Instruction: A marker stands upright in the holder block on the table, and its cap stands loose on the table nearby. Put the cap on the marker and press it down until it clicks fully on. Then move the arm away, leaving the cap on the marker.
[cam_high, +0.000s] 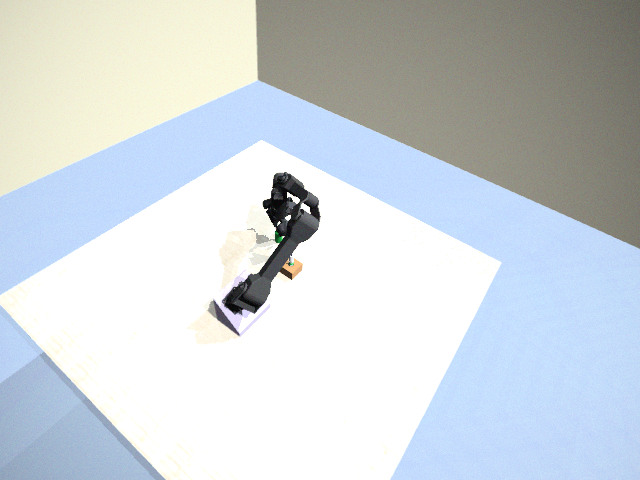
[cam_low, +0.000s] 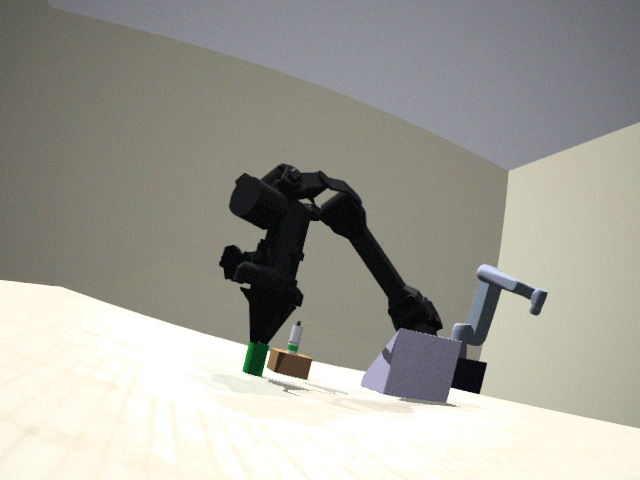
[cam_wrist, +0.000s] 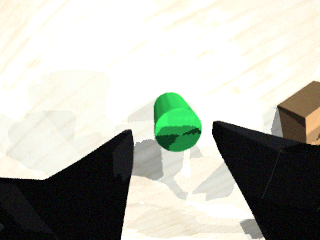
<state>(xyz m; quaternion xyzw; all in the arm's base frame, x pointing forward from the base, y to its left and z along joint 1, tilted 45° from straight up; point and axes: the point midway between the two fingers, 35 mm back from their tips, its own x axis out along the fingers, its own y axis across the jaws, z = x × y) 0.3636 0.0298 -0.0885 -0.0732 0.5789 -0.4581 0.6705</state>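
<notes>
The green cap is 20 mm below my gripper tip. Also, from my gripper tip: brown holder block 130 mm to the right, 100 mm behind, 30 mm below.
</notes>
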